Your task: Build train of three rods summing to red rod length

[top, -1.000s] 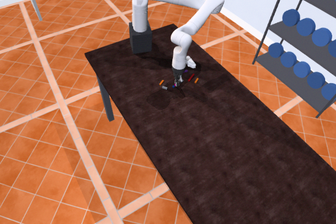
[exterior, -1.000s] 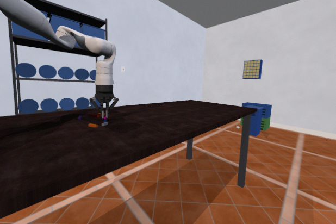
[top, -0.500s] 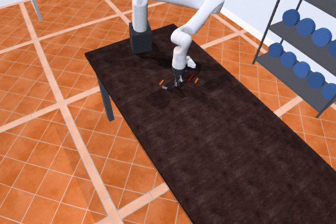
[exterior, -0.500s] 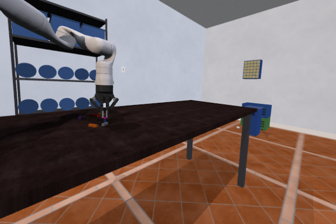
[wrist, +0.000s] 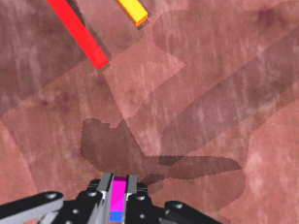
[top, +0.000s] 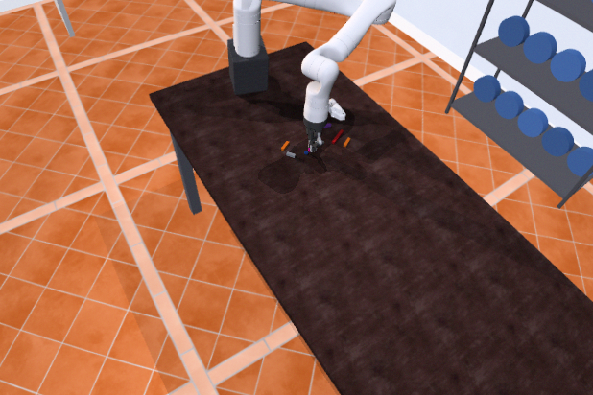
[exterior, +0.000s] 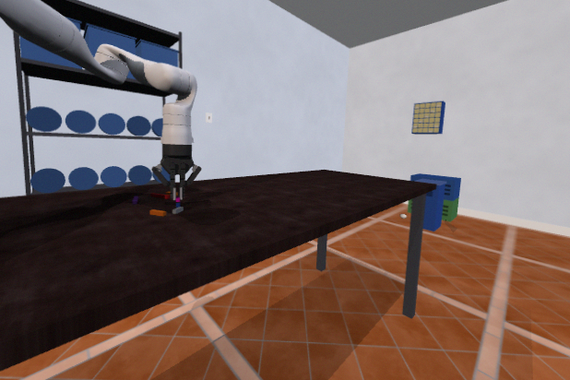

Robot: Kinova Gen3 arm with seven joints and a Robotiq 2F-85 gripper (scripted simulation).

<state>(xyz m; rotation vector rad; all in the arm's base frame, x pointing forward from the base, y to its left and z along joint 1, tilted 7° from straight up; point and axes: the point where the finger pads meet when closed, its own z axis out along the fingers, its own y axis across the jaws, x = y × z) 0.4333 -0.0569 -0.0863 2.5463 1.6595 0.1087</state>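
Now: hand 20 mm above the magenta rod. Also, from my hand: red rod: 120 mm to the left, 30 mm below; then grey rod: 70 mm to the right, 30 mm below, 30 mm behind; then blue rod: 30 mm below, 20 mm to the right, 10 mm behind.
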